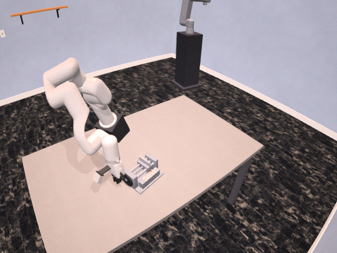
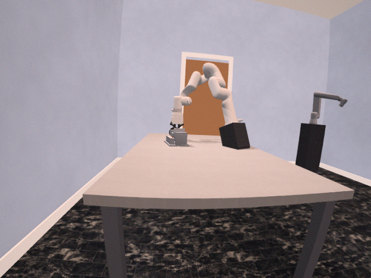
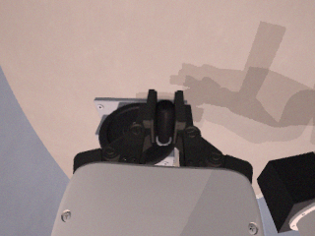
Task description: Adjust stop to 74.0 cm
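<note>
Now: the black handwheel 3 cm to the left of my hand and 1 cm below it. Also, from my hand: handwheel knob 1 cm to the left; sliding stop block 19 cm to the left, 3 cm behind.
</note>
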